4 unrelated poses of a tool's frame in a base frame.
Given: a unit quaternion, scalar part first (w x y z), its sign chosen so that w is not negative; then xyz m.
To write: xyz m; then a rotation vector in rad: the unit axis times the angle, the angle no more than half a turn. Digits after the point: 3 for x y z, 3 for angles.
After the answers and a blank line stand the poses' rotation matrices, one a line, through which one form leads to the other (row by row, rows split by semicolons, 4 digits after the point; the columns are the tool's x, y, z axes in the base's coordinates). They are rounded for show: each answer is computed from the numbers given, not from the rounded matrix.
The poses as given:
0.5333 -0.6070 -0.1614 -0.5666 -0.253 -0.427 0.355
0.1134 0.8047 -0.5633 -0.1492 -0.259 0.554 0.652
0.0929 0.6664 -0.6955 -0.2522 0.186 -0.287 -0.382
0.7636 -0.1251 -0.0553 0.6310 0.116 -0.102 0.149
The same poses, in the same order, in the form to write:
-0.253 -0.427 0.355 -1.447 -0.385 -1.351
-0.259 0.554 0.652 2.360 -1.652 -0.438
0.186 -0.287 -0.382 1.978 -2.064 -0.749
0.116 -0.102 0.149 -0.272 -0.120 1.372

0.3058 0.8003 0.5157; -0.4084 -0.3790 0.8304; 0.8601 -0.4646 0.2110
0.3208 -0.8728 -0.3679; -0.9404 -0.3396 -0.0144; -0.1124 0.3506 -0.9298
-0.0946 -0.8801 -0.4653; -0.9738 -0.0153 0.2270; -0.2069 0.4746 -0.8555
0.1975 -0.9499 -0.2423; 0.9775 0.1723 0.1213; -0.0734 -0.2609 0.9626

